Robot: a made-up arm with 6 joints.
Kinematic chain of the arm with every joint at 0, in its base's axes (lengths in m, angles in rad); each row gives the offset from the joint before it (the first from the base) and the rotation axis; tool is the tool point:
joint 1: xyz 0 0 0.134 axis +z
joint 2: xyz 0 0.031 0 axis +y
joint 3: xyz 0 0 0.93 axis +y
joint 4: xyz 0 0 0.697 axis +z
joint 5: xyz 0 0 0 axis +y
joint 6: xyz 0 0 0.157 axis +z
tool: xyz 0 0 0
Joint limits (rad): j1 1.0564..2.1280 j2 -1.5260..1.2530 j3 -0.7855..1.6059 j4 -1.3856..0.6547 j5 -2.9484..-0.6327 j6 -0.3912..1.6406
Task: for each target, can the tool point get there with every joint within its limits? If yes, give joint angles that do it. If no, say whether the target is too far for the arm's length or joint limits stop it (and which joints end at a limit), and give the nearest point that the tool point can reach.
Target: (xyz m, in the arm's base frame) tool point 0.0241 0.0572 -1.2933
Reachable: no: joint limits stop it (at a limit: joint 2, joint 3, joint 4, joint 5) | nearest point 0.4411 1.0470 -0.3615 | short by 1.422 m
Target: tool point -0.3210 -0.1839 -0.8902
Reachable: no: joint limits stop it (at a limit: joint 1, joint 2, joint 3) | nearest point -0.6863 -1.1120 -0.3676 | short by 1.126 m
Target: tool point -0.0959 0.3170 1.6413
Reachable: yes | joints 1.8407 0.3261 -0.0630 0.1751 -2.1326 0.0440
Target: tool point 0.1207 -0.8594 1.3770
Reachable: yes | joints 1.8887 -0.8037 0.6046 -1.0994 -2.0672 1.4266
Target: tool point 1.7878 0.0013 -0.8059
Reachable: no: too far | nearest point 0.7728 -1.1181 -0.3849 | short by 1.569 m
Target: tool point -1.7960 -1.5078 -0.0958
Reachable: no: too far | nearest point -0.9722 -1.4079 0.0096 | short by 0.836 m
